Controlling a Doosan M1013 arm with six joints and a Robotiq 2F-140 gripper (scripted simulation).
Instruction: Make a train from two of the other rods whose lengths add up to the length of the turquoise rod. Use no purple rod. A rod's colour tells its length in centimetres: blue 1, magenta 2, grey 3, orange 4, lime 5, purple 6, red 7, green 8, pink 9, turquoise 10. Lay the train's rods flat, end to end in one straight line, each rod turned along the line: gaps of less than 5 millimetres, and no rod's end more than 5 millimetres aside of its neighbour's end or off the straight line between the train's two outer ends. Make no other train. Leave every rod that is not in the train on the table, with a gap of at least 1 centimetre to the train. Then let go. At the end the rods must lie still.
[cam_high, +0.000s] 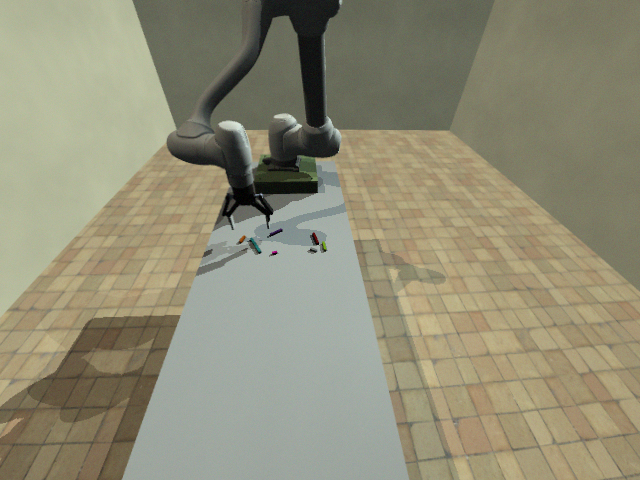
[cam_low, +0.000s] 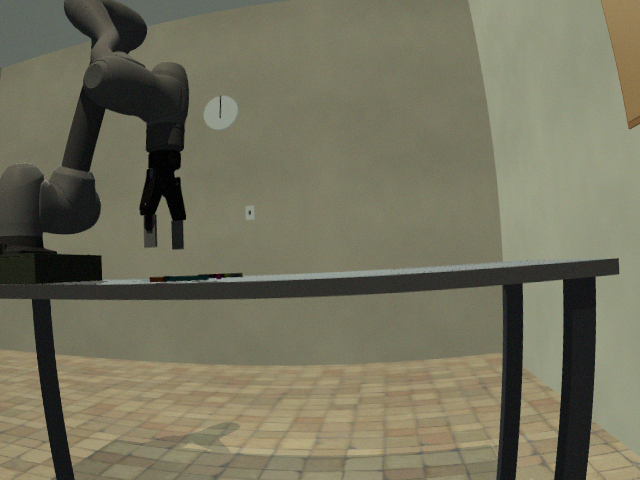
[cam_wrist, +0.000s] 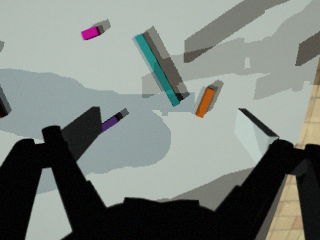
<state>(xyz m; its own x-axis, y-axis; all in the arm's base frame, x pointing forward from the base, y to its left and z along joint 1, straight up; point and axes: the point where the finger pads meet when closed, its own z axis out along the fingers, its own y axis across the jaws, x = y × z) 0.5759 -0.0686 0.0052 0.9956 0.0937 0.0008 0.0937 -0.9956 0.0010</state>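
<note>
Now: hand 27 cm to the right of the grey rod, 7 cm above it and 6 cm short of it. From my hand the other things lie so: orange rod (7 cm below, 5 cm to the right, 1 cm ahead); turquoise rod (7 cm below, 4 cm ahead, 2 cm to the left); purple rod (9 cm to the left, 7 cm below, 5 cm behind).
</note>
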